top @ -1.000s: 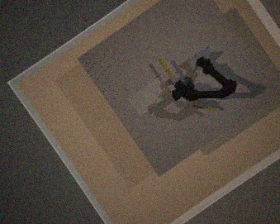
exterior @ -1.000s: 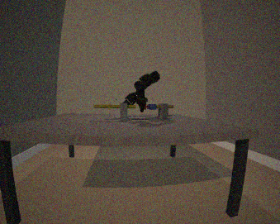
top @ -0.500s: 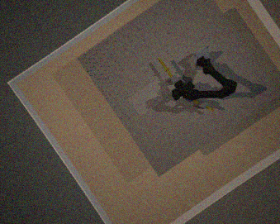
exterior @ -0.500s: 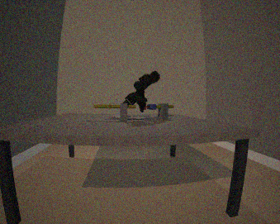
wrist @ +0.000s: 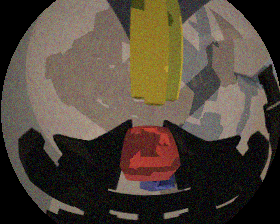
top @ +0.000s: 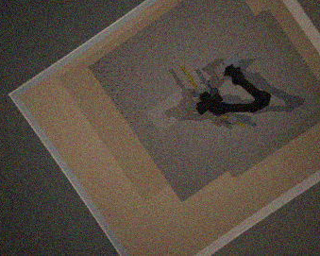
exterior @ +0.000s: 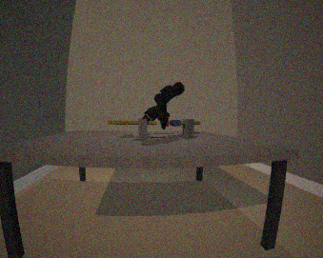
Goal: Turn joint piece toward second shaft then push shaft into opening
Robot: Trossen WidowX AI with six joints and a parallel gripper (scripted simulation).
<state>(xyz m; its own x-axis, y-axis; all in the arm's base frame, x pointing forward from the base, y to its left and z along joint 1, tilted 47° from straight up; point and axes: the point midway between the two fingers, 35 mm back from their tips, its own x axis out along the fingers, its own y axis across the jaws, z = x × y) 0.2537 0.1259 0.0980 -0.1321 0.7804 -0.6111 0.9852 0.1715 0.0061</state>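
My gripper tip is 4 cm below the red joint piece and 1 cm to the right of it.
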